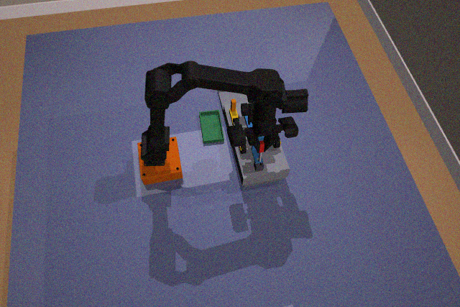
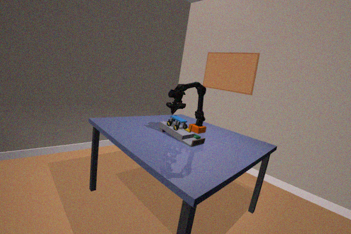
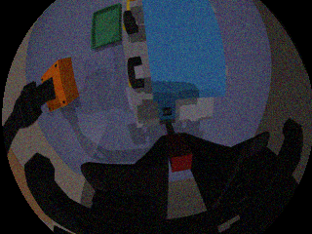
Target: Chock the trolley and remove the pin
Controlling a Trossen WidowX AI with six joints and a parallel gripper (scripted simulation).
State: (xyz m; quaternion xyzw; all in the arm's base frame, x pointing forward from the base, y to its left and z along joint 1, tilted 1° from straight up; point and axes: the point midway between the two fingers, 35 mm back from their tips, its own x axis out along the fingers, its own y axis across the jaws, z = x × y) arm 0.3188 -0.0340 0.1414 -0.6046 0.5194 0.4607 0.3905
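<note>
My gripper tip is now 14 cm past the green tray, 17 cm to the right of it and 18 cm above it. The rest, counted from my gripper tip: brown bar: 3 cm behind, 35 cm to the left, 14 cm below; blue trolley: 1 cm ahead, 10 cm to the left, 6 cm below; red-headed stop pin: right at my gripper tip.
</note>
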